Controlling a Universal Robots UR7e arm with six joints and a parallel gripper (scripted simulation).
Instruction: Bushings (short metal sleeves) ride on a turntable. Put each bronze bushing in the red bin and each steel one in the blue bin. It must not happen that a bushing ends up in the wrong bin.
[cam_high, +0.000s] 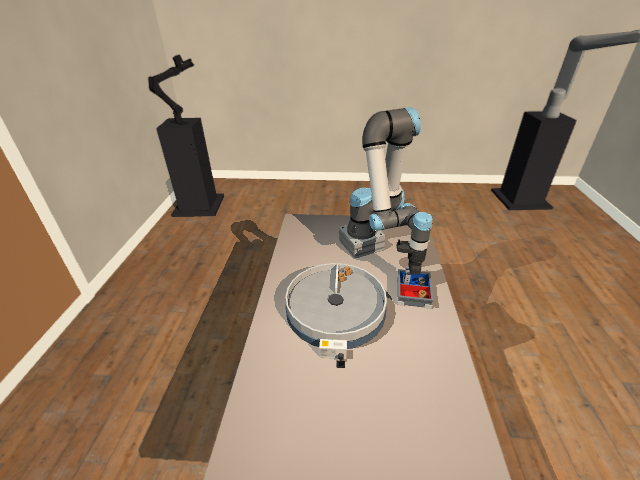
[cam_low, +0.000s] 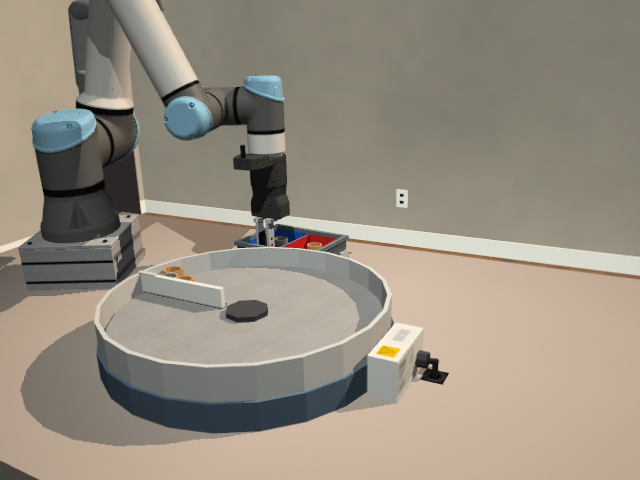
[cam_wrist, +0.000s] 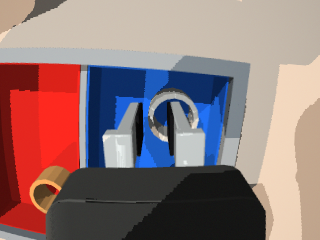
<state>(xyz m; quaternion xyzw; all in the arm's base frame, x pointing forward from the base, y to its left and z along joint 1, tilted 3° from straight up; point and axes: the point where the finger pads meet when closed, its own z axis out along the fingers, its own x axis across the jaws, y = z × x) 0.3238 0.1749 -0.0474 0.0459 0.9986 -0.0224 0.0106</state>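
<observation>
Now: hand 50 mm short of the bin, 20 mm to the right of it and 20 mm above it. Also, from my hand: round turntable: 140 mm ahead, 340 mm to the right.
</observation>
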